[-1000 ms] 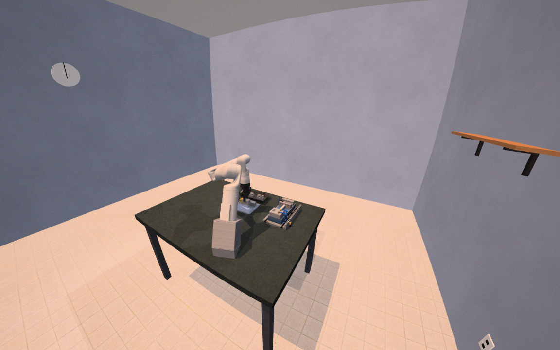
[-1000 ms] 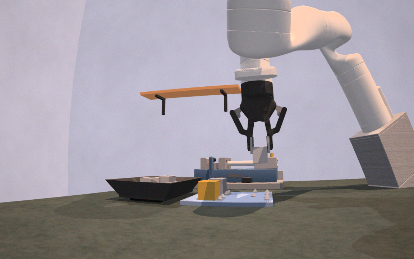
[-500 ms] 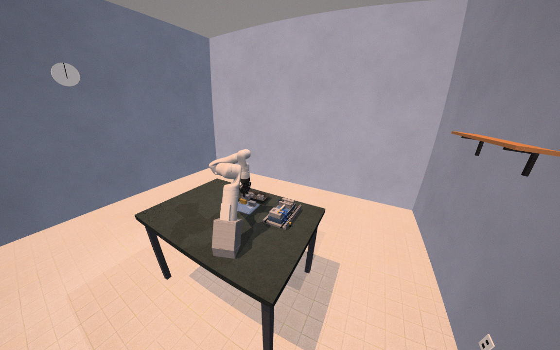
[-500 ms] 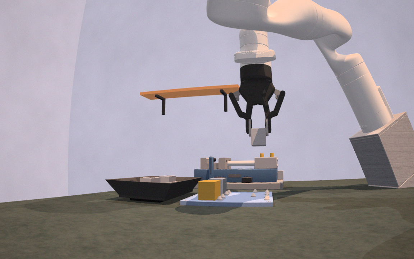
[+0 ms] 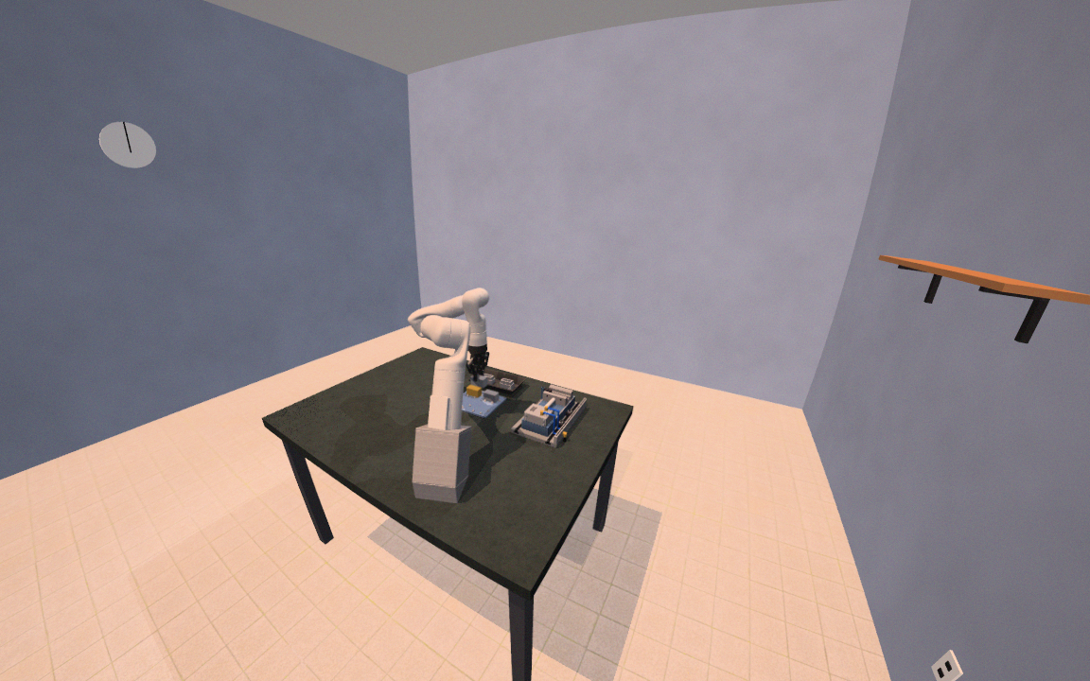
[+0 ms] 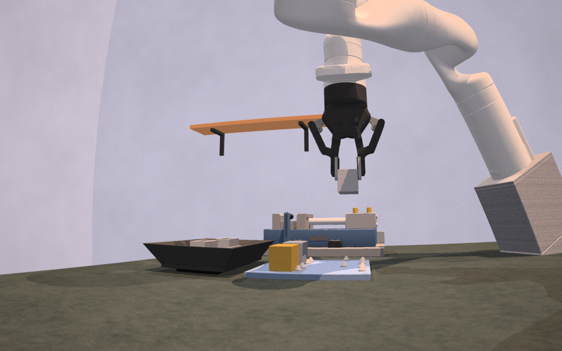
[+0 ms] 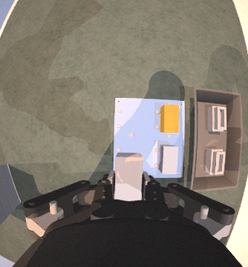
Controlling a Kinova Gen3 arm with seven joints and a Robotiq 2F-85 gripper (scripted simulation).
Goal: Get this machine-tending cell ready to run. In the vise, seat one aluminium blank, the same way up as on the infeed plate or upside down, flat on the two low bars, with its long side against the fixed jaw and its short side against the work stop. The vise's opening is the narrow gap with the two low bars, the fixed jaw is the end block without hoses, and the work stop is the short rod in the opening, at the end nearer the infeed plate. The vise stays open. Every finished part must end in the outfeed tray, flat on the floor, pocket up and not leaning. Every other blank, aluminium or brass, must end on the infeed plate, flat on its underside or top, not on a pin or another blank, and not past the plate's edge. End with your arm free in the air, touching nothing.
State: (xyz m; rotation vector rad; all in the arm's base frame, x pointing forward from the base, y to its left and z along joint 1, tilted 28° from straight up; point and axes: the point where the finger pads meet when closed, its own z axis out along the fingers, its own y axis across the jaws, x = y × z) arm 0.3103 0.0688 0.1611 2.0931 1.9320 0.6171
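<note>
The fixed jaw is 16 cm ahead of my hand, 29 cm to the right of it and 9 cm below it. From my hand the other things lie so: work stop rod (13 cm ahead, 24 cm to the right, 8 cm below); then infeed plate (5 cm ahead, 4 cm to the left, 16 cm below); then brass blank (9 cm ahead, 9 cm to the left, 14 cm below).
</note>
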